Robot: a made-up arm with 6 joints.
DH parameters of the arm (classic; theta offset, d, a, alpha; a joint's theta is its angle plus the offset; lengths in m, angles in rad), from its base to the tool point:
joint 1: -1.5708 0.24 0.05 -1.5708
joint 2: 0.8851 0 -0.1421 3.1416
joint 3: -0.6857 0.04 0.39 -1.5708
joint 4: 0 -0.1 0.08 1.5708
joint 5: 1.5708 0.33 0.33 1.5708
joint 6: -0.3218 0 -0.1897 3.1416
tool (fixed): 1.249 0.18 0 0
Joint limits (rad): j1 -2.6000..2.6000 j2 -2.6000..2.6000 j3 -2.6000..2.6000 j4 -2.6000..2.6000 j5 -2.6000..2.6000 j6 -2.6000..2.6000
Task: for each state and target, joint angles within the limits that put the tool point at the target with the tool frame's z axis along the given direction. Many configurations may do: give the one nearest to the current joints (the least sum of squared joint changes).
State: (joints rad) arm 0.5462 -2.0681 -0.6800 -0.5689 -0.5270 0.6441
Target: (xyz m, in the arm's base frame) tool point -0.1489 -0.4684 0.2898 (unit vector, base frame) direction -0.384 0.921 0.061
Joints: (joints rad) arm 0.4837 -2.5748 -0.6932 -0.0950 -0.3706 0.4034
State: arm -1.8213 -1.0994 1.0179 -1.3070 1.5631 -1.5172
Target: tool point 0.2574 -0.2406 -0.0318 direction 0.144 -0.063 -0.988
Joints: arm -1.6855 -1.1448 0.2824 -1.4139 1.5241 -1.6527
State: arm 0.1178 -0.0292 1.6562 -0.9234 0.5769 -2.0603
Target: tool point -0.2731 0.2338 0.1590 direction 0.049 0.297 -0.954
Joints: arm 0.2318 -0.2364 1.2076 -0.6422 1.3761 -1.7791
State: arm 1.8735 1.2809 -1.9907 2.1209 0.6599 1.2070
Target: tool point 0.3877 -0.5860 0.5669 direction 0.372 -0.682 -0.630
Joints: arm 1.0255 1.9659 -1.8797 1.4551 1.1672 1.6037
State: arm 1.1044 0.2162 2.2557 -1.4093 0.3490 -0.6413
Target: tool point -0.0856 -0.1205 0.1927 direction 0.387 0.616 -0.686
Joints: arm 1.5258 -0.1859 2.3981 -1.0160 0.7310 -0.6395
